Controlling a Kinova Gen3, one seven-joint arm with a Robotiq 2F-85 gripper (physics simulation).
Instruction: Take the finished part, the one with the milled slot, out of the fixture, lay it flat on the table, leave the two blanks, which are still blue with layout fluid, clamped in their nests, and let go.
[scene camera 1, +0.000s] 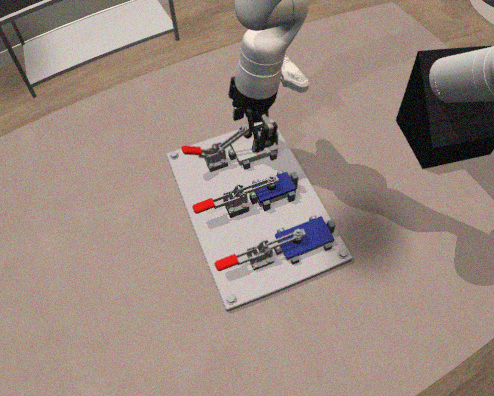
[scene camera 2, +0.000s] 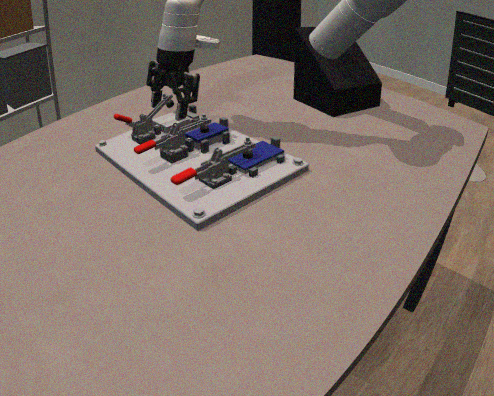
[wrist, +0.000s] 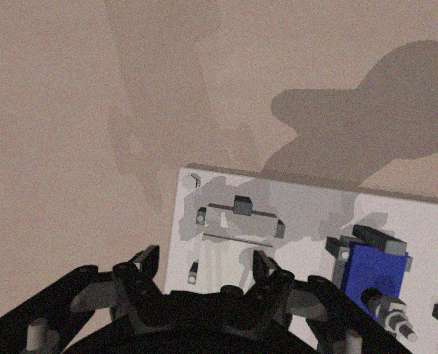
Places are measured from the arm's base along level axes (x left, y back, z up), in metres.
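Pixels of known places: gripper, fingertip midpoint: (scene camera 1: 247, 134) (scene camera 2: 167, 112) (wrist: 206, 259); arm's base at its link origin: (scene camera 1: 447, 80) (scene camera 2: 324, 45).
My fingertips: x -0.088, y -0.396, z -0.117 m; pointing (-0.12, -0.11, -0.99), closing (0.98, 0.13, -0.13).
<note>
For each thing: its middle in the pictures, then the offset to it from my fingertips. Level surfaces: height alone.
- pale finished part at the middle of its body: (wrist: 234, 253) (scene camera 1: 253, 146) (scene camera 2: 175, 120) dx +0.023, dy +0.004, dz -0.013 m
- fixture plate at the middle of its body: (wrist: 338, 309) (scene camera 2: 188, 154) (scene camera 1: 252, 203) dx +0.135, dy -0.038, dz -0.034 m
- smaller blue blank at the middle of its body: (wrist: 363, 283) (scene camera 2: 206, 135) (scene camera 1: 273, 189) dx +0.133, dy +0.004, dz -0.011 m
- larger blue blank at the middle of its body: (scene camera 2: 254, 156) (scene camera 1: 304, 238) dx +0.243, dy +0.020, dz -0.016 m
- table at its surface level: dz -0.041 m
The pale finished part (scene camera 1: 243, 152) (wrist: 237, 256) sits in the end nest of the fixture plate (scene camera 1: 280, 280) (scene camera 2: 235, 192) (wrist: 300, 260), with a dark line across its top. Its red-handled clamp (scene camera 1: 191, 150) (scene camera 2: 123, 118) has its arm raised. My gripper (scene camera 1: 253, 142) (scene camera 2: 169, 111) (wrist: 206, 259) is open and empty, pointing down low over this part, a finger toward either side. Fingertip contact is unclear. The smaller blue blank (scene camera 1: 285, 189) (scene camera 2: 214, 132) (wrist: 377, 267) and the larger blue blank (scene camera 1: 315, 239) (scene camera 2: 265, 153) lie in their nests under lowered clamp arms.
Red clamp handles (scene camera 1: 203, 205) (scene camera 1: 227, 262) reach toward the plate's handle-side edge. The arm's black base (scene camera 1: 450, 125) (scene camera 2: 350, 95) stands on the table (scene camera 1: 100, 300) (scene camera 2: 200, 310) beyond the plate. The raised clamp arm stands close beside my fingers.
</note>
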